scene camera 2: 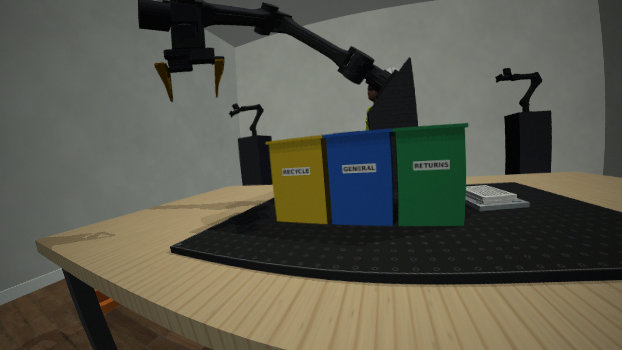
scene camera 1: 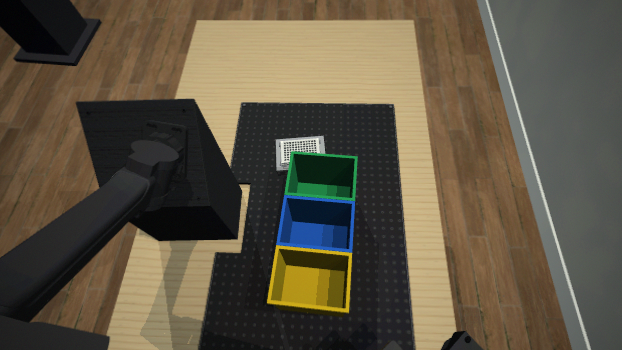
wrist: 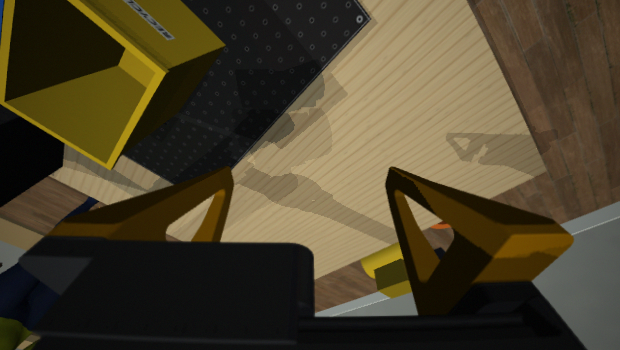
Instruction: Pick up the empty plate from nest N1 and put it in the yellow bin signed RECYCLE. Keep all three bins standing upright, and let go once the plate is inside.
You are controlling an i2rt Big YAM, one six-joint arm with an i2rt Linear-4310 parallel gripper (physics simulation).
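Where they show: gripper, fingertip midpoint: (scene camera 2: 194, 99) (wrist: 309, 175); arm's base, origin of the base link: (scene camera 2: 389, 86) (scene camera 1: 167, 149).
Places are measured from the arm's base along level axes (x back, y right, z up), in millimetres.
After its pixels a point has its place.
Observation:
The white gridded plate (scene camera 1: 301, 147) {z -345, x -234, y -244 mm} (scene camera 2: 487, 193) {z -338, x -263, y -222 mm} sits on its grey nest (scene camera 1: 280, 165) (scene camera 2: 505, 205), beside the green bin; the bin's rim hides part of it in scene camera 1. The yellow bin (scene camera 1: 311, 285) {z -361, x -318, y 184 mm} (scene camera 2: 300, 195) {z -303, x -409, y 188 mm} (wrist: 85, 120) {z -224, x -241, y 194 mm} signed RECYCLE stands upright, and its visible floor is bare. My gripper (scene camera 2: 195, 99) {z -75, x -499, y 379 mm} (wrist: 309, 175) {z -75, x -499, y 379 mm} is open and empty, high above the table's end, to the left of the yellow bin in scene camera 2. The plate does not show in the wrist view.
The blue bin (scene camera 1: 316, 235) {z -361, x -316, y 42 mm} (scene camera 2: 361, 190) {z -294, x -407, y 60 mm} signed GENERAL and the green bin (scene camera 1: 322, 190) {z -361, x -318, y -104 mm} (scene camera 2: 431, 190) {z -297, x -406, y -67 mm} signed RETURNS stand upright in a row with the yellow one. All stand on the black perforated board (scene camera 1: 380, 225) {z -363, x -501, y -10 mm} (scene camera 2: 300, 255) {z -363, x -546, y 129 mm} (wrist: 280, 30) {z -363, x -490, y 299 mm}. The arm's black pedestal (scene camera 1: 200, 222) {z -218, x -23, y 84 mm} (scene camera 2: 400, 107) {z -91, x -69, y -31 mm} stands behind them.

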